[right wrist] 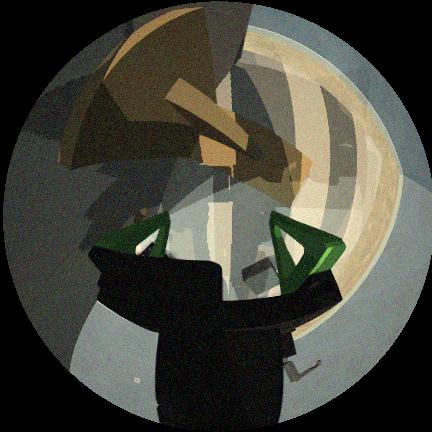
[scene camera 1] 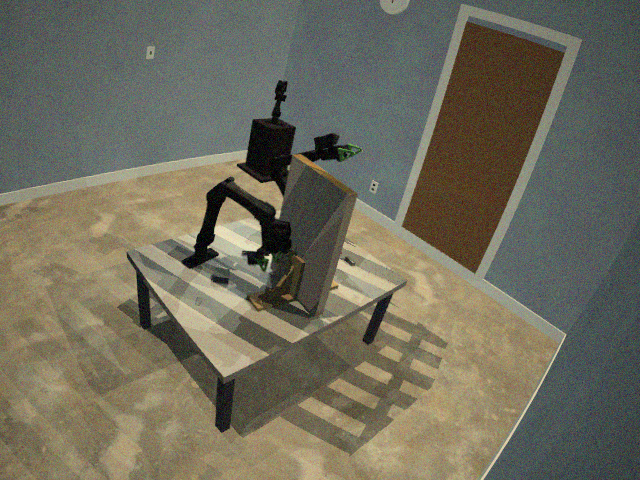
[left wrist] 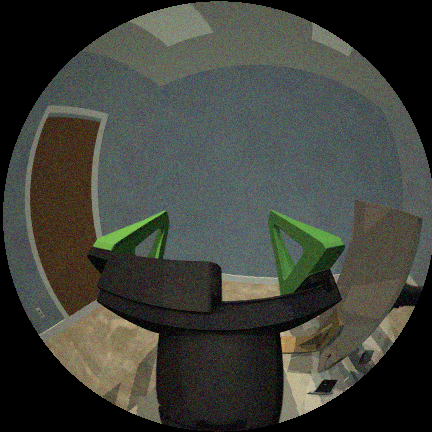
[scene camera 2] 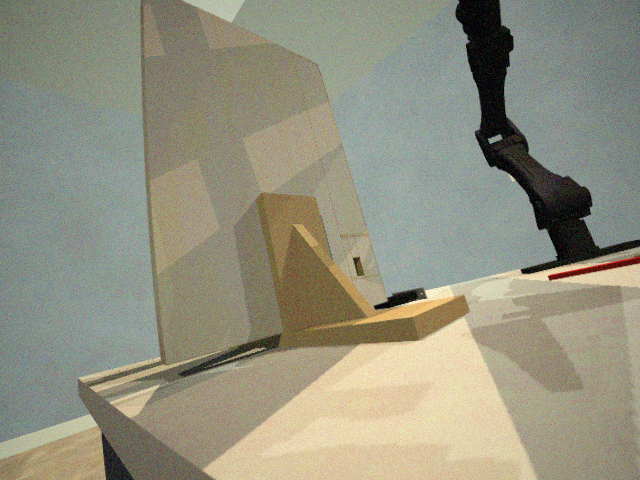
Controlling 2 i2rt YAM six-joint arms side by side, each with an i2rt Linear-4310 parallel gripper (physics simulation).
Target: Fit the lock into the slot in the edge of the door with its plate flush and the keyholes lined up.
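Seen in the pictures: left gripper, fingertip midpoint: [scene camera 1: 358, 151] [left wrist: 218, 215]; right gripper, fingertip midpoint: [right wrist: 219, 216] [scene camera 1: 269, 266]; left arm's base, origin of the base link: [scene camera 2: 580, 260]; right arm's base, origin of the base link: [scene camera 1: 200, 258].
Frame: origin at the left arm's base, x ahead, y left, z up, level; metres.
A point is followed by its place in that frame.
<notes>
The grey door panel [scene camera 1: 323, 227] @[x 0.389, y -0.528, z 0.425 m] [scene camera 2: 201, 139] @[x 0.423, y -0.495, z 0.311 m] [left wrist: 385, 250] @[x 0.248, y -0.413, z 0.510 m] stands upright on the table in wooden brackets [scene camera 1: 297, 276] @[x 0.324, y -0.518, z 0.139 m] [scene camera 2: 302, 289] @[x 0.339, y -0.430, z 0.069 m] [right wrist: 150, 100] @[x 0.274, y -0.494, z 0.180 m]. A small rectangular hole [scene camera 2: 358, 266] @[x 0.180, y -0.391, z 0.095 m] [left wrist: 329, 356] @[x 0.188, y -0.409, z 0.072 m] shows low in its face; the edge slot does not show clearly. Two small dark objects lie on the table, one [scene camera 1: 220, 279] @[x 0.011, y -0.656, z 0.022 m] [right wrist: 260, 275] @[x 0.017, y -0.616, z 0.036 m] at the near side of the door and one [scene camera 1: 349, 260] @[x 0.396, y -0.034, z 0.018 m] [left wrist: 326, 386] beyond it; I cannot tell which is the lock. My left gripper [scene camera 1: 357, 150] @[x 0.269, y -0.003, z 0.600 m] [left wrist: 218, 215] @[x 0.269, y -0.003, z 0.600 m] is open and empty, high beyond the door. My right gripper [scene camera 1: 270, 261] @[x 0.188, y -0.529, z 0.125 m] [right wrist: 219, 216] @[x 0.188, y -0.529, z 0.125 m] is open and empty, low beside the bracket.
The table [scene camera 1: 227, 356] @[x 0.313, y -0.990, z 0.000 m] [scene camera 2: 361, 439] @[x 0.580, y -0.281, z 0.000 m] carries the arms' bases, and the tall door divides its two sides. Another dark piece [left wrist: 366, 356] shows near the door's foot in the left wrist view. A red strip [scene camera 2: 594, 267] @[x 0.259, y -0.084, z 0.005 m] lies by the left arm's base.
</notes>
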